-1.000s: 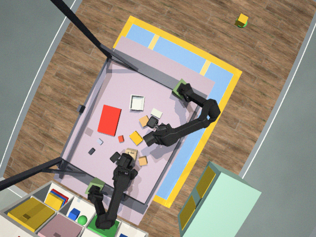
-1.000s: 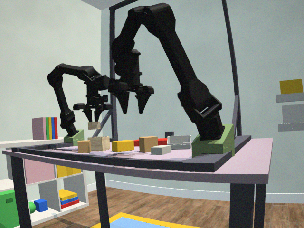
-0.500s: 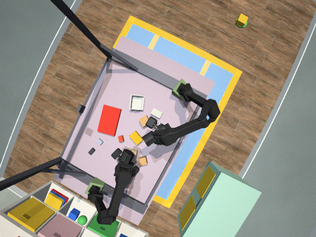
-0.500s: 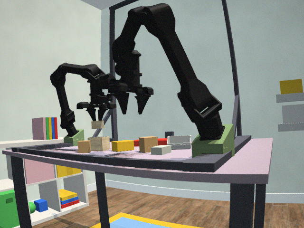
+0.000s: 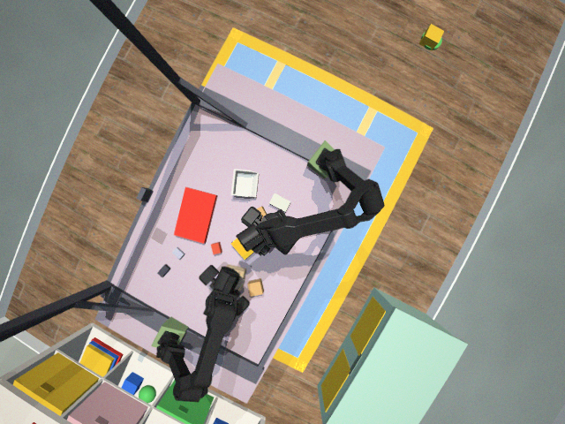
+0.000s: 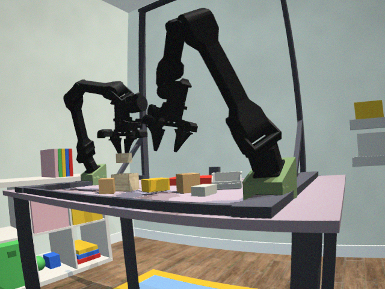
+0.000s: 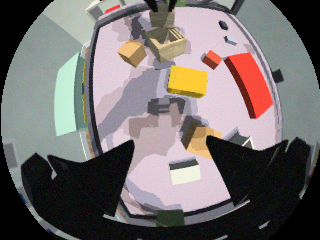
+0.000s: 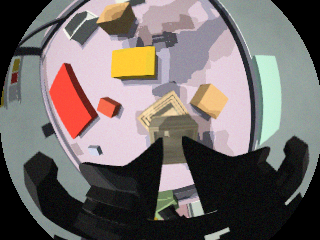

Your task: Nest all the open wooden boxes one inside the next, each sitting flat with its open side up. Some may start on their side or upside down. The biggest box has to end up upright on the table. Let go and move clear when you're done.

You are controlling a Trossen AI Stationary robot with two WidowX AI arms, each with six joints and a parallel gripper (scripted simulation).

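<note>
My right hand is 130 mm above the tan box, 90 mm short of it and 30 mm to the right of it. Also, from my right hand: pale block 340 mm to the left, 140 mm below, 60 mm behind; then flat red slab 280 mm behind, 140 mm below, 80 mm to the left; then red cube 140 mm below, 130 mm behind, 40 mm to the left.
</note>
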